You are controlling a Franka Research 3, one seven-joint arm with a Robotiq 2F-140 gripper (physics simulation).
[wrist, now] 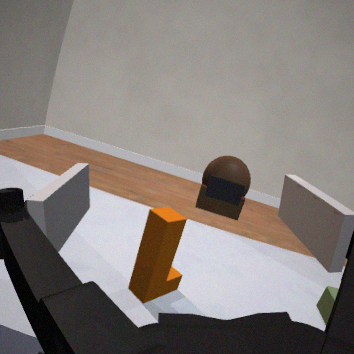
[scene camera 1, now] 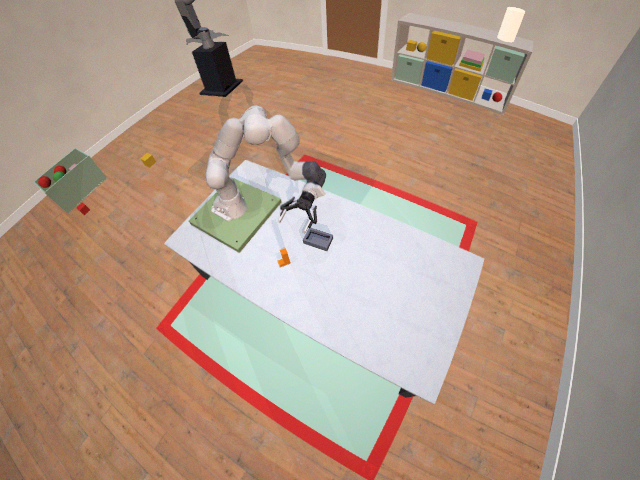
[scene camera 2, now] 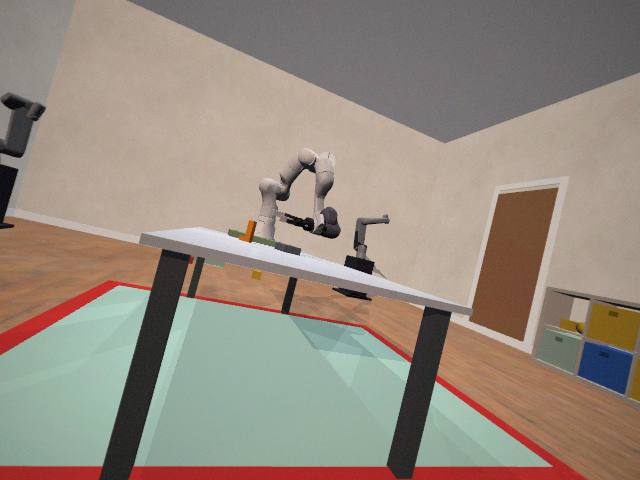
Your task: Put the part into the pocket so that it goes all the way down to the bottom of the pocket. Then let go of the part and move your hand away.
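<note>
The orange L-shaped part (scene camera 1: 284, 258) (scene camera 2: 250, 231) (wrist: 156, 257) stands on the table with its long arm upright and its short foot on the table top. The pocket (scene camera 1: 316, 245) (scene camera 2: 287, 248) is a dark grey, open-topped rectangular block on the table, apart from the part; its inside shows no part in scene camera 1. My gripper (scene camera 1: 294, 223) (scene camera 2: 279, 214) (wrist: 187, 190) is open and empty, tilted close to sideways above the table, between the arm's base and the pocket. In the wrist view the part stands beyond the fingers, seen between them and low in the view.
The arm stands on a green base plate (scene camera 1: 251, 227) (scene camera 2: 232, 233) (wrist: 327, 302) at one end of the white table (scene camera 1: 382, 289) (scene camera 2: 330, 276). A shelf unit (scene camera 1: 467, 29), a bin with balls (scene camera 1: 77, 188) and a second arm on a black pedestal (scene camera 1: 216, 67) stand away from the table.
</note>
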